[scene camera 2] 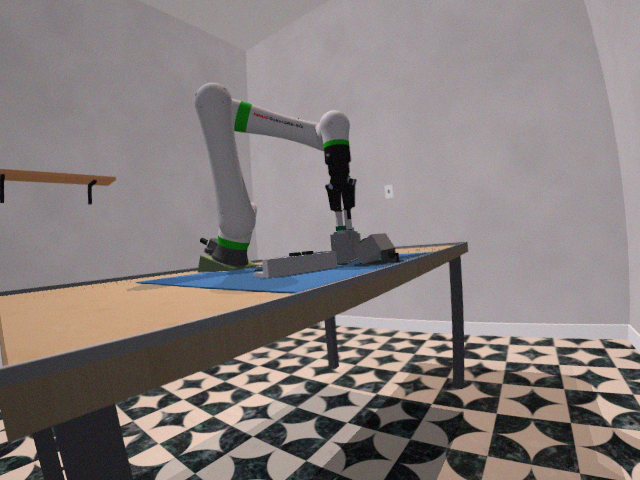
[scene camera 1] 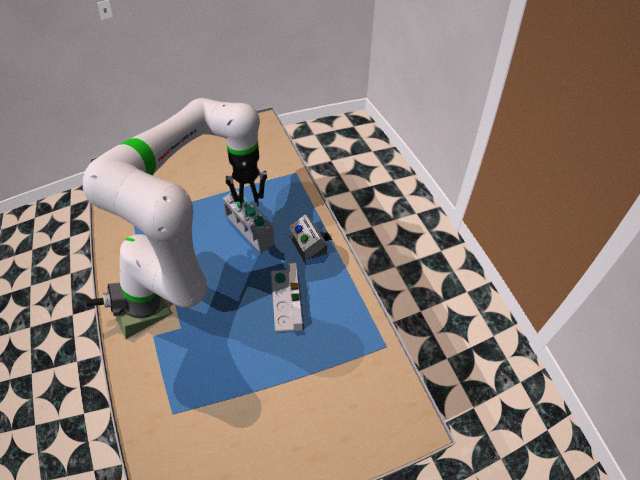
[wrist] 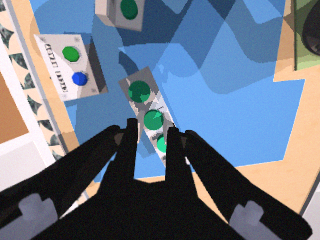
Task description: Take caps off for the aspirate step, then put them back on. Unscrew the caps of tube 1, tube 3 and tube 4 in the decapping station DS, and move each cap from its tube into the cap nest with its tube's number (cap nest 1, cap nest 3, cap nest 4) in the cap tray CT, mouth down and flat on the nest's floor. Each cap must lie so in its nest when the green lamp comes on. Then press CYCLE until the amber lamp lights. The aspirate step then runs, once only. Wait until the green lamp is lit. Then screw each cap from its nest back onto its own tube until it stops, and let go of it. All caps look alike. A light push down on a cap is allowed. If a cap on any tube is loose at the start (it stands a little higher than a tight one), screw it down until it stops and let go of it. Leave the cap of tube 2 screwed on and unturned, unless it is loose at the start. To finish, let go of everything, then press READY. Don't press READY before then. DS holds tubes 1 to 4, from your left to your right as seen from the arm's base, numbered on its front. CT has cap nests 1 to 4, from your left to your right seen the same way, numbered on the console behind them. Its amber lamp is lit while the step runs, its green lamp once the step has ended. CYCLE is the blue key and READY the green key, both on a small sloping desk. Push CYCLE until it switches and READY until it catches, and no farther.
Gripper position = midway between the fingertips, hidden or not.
Observation:
I see my gripper (scene camera 2: 344, 229) and a sloping key desk (scene camera 1: 316, 245).
My gripper also shows in the wrist view (wrist: 153, 118). The sloping key desk is seen too in scene camera 2 (scene camera 2: 376, 246) and in the wrist view (wrist: 61, 70).

